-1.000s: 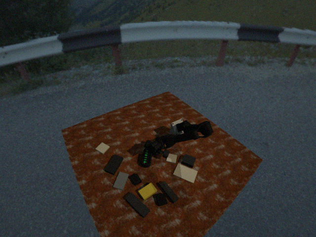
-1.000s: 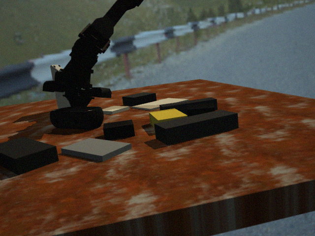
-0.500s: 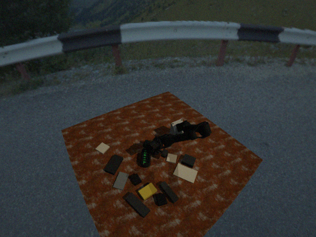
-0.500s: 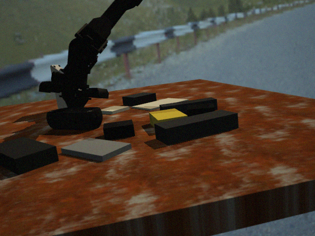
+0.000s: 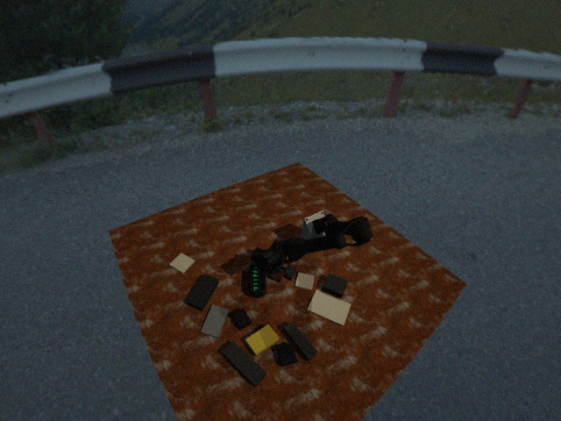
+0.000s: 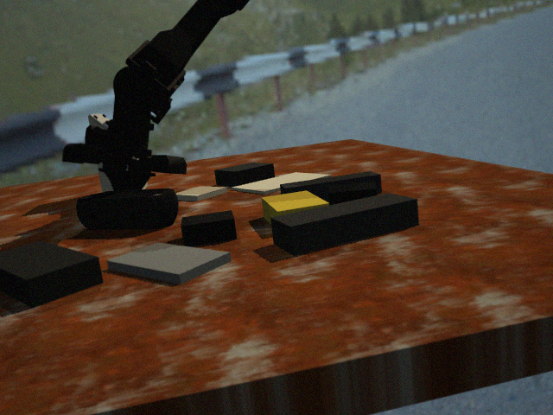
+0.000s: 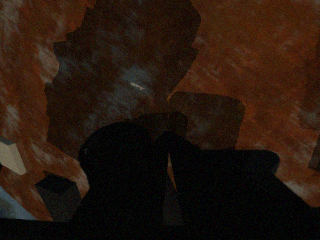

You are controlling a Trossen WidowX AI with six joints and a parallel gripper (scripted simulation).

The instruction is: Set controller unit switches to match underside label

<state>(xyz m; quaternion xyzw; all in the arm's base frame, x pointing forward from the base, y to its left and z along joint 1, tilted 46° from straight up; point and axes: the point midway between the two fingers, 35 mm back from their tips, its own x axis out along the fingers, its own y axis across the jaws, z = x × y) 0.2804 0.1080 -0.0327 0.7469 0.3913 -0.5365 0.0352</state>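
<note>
My gripper tip is now 120 mm past the cream tile and 110 mm to the right of it. Round my gripper tip: cream plate 260 mm to the left, 140 mm behind; grey plate 280 mm ahead, 100 mm to the left; yellow block 250 mm to the left, 160 mm ahead, 10 mm above.
</note>
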